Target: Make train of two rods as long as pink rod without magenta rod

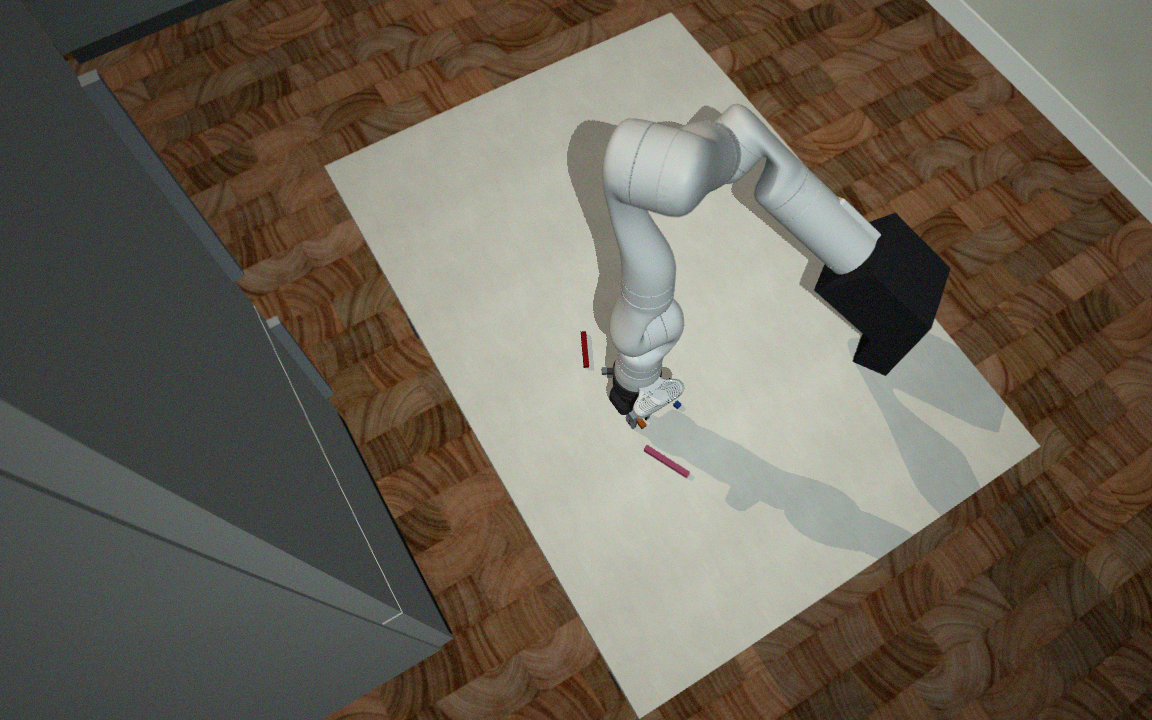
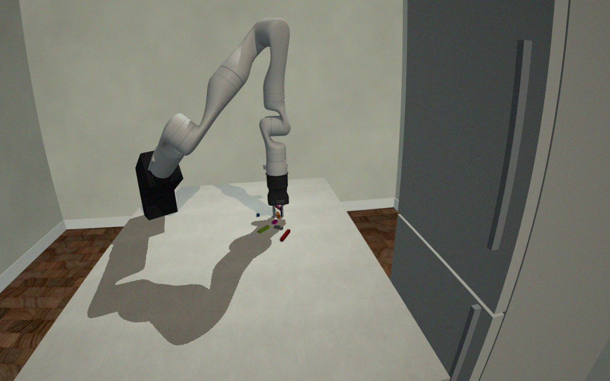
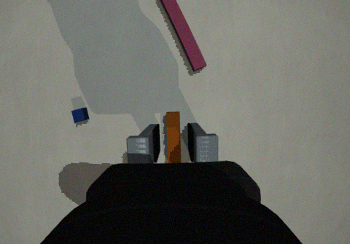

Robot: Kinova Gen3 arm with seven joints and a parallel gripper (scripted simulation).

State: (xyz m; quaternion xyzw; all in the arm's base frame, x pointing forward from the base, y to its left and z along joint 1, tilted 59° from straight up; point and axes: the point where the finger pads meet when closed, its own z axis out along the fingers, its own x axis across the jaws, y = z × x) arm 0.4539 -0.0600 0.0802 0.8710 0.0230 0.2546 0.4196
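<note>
Right now the orange rod is 10 mm below my hand. Also, from my hand: blue rod 70 mm behind, 30 mm to the left, 10 mm below; then pink rod 90 mm to the left, 20 mm ahead, 10 mm below; then magenta rod 50 mm to the right, 30 mm behind, 10 mm below.
</note>
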